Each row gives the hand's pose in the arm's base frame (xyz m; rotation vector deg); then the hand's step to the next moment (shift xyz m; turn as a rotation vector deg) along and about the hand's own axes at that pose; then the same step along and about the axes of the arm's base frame.
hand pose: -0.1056 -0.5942 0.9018 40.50 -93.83 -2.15
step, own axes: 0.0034 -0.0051 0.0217 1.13 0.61 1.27
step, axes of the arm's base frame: -0.0176 -0.0136 -0.0037 -1.43 -0.49 0.98
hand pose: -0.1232 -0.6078 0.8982 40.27 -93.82 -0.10
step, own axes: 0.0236 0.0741 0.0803 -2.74 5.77 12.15
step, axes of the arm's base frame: -0.1051 0.0189 0.0330 -13.39 1.22 -2.78
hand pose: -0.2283 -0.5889 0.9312 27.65 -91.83 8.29
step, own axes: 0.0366 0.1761 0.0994 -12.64 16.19 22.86
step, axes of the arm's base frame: -0.1608 0.1131 0.0599 -27.14 8.72 -11.49
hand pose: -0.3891 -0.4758 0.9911 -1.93 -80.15 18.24
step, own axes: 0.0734 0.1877 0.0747 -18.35 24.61 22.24
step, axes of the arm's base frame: -0.1001 0.1850 0.0444 -28.99 15.51 -18.86
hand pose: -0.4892 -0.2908 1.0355 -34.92 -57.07 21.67
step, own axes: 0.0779 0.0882 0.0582 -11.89 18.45 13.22
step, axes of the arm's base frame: -0.0134 0.1292 0.0190 -17.81 11.63 -14.28
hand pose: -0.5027 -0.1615 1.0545 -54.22 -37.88 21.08
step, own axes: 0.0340 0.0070 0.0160 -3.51 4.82 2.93
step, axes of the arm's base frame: 0.0147 0.0329 0.0128 -4.61 2.48 -4.09
